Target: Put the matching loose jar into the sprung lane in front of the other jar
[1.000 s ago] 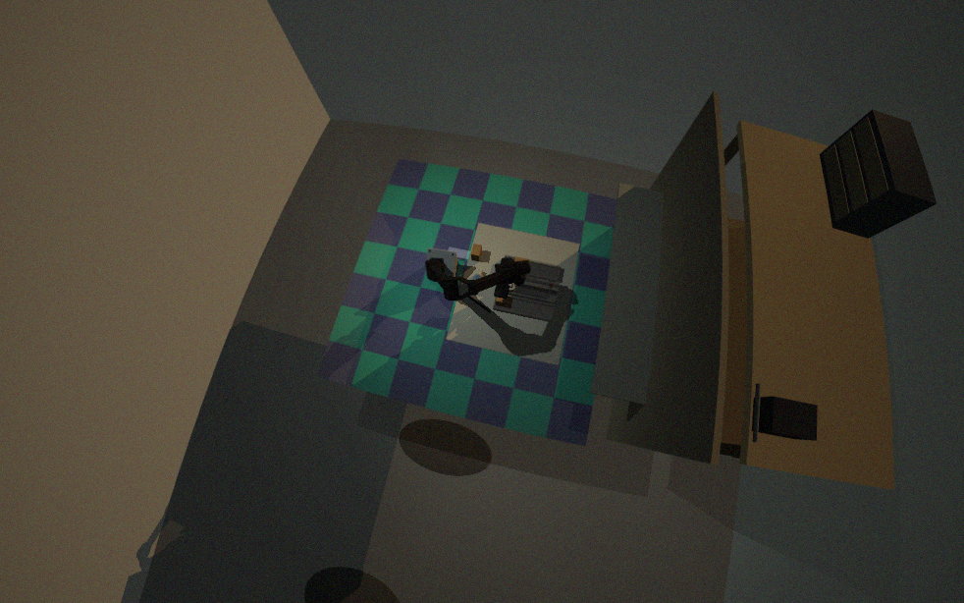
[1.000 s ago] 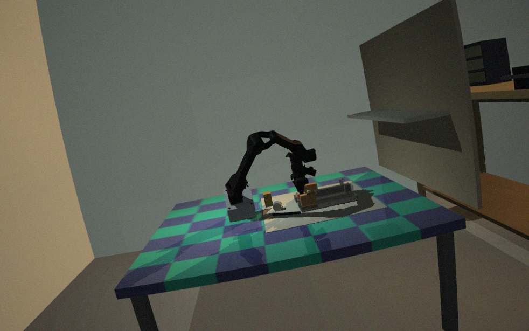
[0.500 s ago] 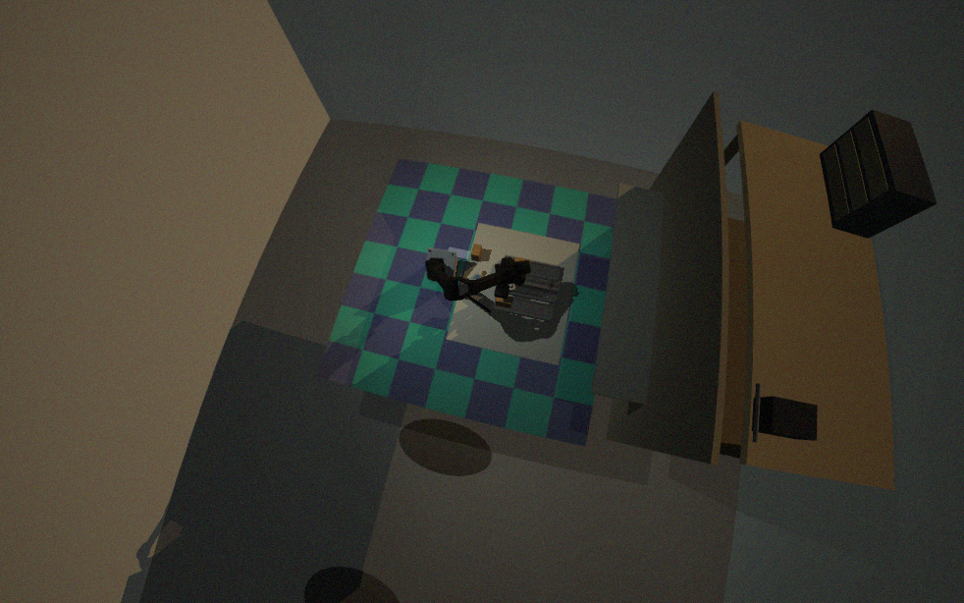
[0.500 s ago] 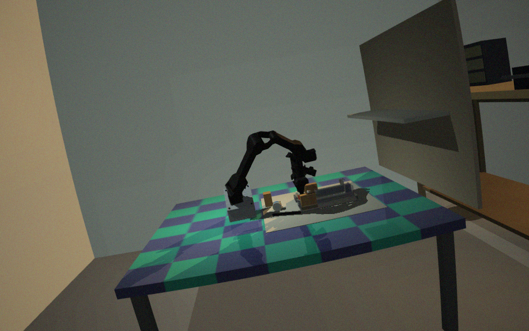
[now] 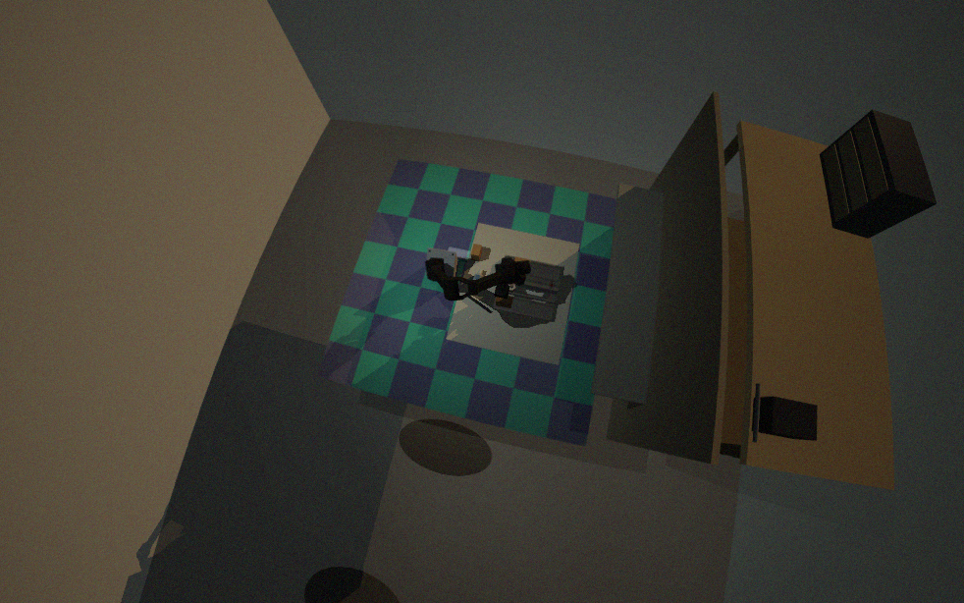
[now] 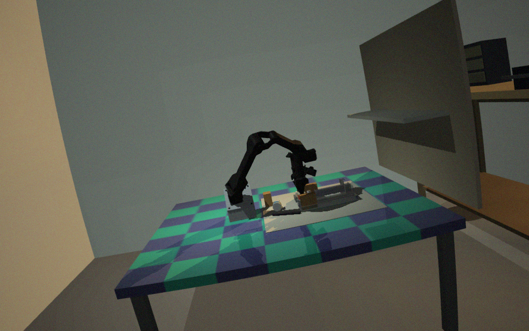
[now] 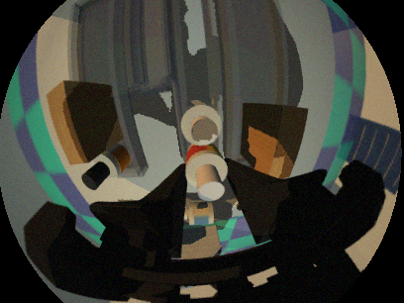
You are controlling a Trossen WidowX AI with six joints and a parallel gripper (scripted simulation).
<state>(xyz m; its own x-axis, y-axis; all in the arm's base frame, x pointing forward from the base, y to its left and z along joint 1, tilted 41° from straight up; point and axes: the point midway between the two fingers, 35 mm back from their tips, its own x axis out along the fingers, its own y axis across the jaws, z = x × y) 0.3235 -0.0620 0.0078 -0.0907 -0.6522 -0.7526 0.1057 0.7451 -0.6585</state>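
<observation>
The thin black stick lies 11 cm behind my gripper tip, 9 cm to the right of it and 5 cm below it. Round my gripper tip: tan upright piece: 15 cm behind, 16 cm to the left, 2 cm below; lane rack: 15 cm ahead, 1 cm to the left, 3 cm below.
</observation>
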